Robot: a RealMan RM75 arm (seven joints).
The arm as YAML. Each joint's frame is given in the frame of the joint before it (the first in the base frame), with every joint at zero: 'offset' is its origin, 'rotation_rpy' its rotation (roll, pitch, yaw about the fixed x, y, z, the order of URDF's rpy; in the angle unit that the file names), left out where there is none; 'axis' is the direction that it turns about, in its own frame. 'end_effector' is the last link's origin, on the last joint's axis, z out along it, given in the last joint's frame.
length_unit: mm
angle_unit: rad
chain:
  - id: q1
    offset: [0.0, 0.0, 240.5]
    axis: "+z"
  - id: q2
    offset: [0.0, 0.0, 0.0]
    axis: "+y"
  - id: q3
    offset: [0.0, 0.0, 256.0]
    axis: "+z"
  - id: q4
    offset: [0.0, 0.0, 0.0]
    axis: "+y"
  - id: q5
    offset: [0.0, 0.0, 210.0]
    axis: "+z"
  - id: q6
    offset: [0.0, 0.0, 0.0]
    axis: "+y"
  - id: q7
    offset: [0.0, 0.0, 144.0]
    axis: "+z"
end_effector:
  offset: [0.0, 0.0, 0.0]
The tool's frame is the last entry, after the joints.
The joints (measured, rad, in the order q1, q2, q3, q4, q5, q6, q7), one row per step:
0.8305, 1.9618, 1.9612, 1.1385, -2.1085, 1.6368, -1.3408
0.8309, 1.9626, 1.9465, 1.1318, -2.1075, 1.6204, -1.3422
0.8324, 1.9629, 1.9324, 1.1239, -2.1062, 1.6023, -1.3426
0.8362, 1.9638, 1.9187, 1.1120, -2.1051, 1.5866, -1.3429
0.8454, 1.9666, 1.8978, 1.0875, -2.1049, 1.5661, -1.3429
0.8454, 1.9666, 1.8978, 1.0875, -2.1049, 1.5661, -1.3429
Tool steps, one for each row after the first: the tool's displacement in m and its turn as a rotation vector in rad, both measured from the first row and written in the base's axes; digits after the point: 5 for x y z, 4 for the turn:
0.00011, 0.00074, -0.00334, 0.0023, -0.0043, 0.0021
0.00001, 0.00191, -0.00651, 0.0064, -0.0078, 0.0031
-0.00013, 0.00287, -0.01028, 0.0061, -0.0116, 0.0027
-0.00019, 0.00386, -0.01723, -0.0012, -0.0196, -0.0008
-0.00019, 0.00386, -0.01723, -0.0012, -0.0196, -0.0008

